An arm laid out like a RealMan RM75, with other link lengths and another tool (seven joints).
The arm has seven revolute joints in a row. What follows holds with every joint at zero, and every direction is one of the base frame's.
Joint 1 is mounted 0.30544 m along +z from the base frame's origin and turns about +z.
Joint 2 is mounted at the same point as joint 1 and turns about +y.
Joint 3 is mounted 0.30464 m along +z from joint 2 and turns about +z.
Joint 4 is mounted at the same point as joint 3 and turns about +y.
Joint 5 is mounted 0.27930 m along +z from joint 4 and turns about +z.
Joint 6 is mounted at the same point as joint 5 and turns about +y.
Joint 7 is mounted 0.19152 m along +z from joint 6 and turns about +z.
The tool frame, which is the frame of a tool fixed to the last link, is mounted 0.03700 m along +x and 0.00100 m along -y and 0.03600 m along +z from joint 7; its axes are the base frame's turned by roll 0.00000, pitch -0.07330 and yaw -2.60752 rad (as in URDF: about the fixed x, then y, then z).
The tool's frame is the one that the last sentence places.
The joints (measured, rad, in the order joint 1, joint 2, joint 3, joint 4, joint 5, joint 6, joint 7), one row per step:
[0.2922, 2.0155, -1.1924, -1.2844, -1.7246, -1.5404, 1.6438]
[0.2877, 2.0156, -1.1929, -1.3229, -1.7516, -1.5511, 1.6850]
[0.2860, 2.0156, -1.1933, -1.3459, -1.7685, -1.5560, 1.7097]
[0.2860, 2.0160, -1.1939, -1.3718, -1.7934, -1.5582, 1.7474]
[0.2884, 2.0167, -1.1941, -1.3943, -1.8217, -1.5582, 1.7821]
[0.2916, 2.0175, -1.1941, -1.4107, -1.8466, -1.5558, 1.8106]
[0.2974, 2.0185, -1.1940, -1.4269, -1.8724, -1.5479, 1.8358]
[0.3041, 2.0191, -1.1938, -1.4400, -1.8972, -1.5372, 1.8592]
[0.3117, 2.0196, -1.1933, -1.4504, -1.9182, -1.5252, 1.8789]
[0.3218, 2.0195, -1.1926, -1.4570, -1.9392, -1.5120, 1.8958]
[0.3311, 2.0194, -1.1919, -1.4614, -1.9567, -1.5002, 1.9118]
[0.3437, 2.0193, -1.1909, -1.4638, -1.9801, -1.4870, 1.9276]
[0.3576, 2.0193, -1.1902, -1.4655, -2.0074, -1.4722, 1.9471]
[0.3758, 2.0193, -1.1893, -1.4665, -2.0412, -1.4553, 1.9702]
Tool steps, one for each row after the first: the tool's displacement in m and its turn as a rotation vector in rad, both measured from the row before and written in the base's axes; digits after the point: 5 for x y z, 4 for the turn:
[-0.00183, -0.00276, 0.00376, -0.0086, -0.0243, -0.0111]
[-0.00122, -0.00108, 0.00235, -0.0031, -0.0156, -0.0069]
[-0.00091, -0.00044, 0.00244, -0.0031, -0.0204, -0.0179]
[-0.00029, 0.00061, 0.00212, -0.0002, -0.0230, -0.0177]
[0.00010, 0.00127, 0.00163, 0.0023, -0.0195, -0.0165]
[-0.00074, 0.00331, 0.00204, 0.0095, -0.0204, -0.0127]
[-0.00056, 0.00411, 0.00210, 0.0123, -0.0189, -0.0130]
[-0.00117, 0.00464, 0.00210, 0.0141, -0.0151, -0.0101]
[-0.00119, 0.00549, 0.00201, 0.0149, -0.0151, -0.0082]
[-0.00120, 0.00486, 0.00168, 0.0130, -0.0112, -0.0087]
[-0.00085, 0.00599, 0.00170, 0.0145, -0.0159, -0.0086]
[-0.00060, 0.00651, 0.00175, 0.0160, -0.0176, -0.0120]
[-0.00108, 0.00800, 0.00215, 0.0191, -0.0214, -0.0132]

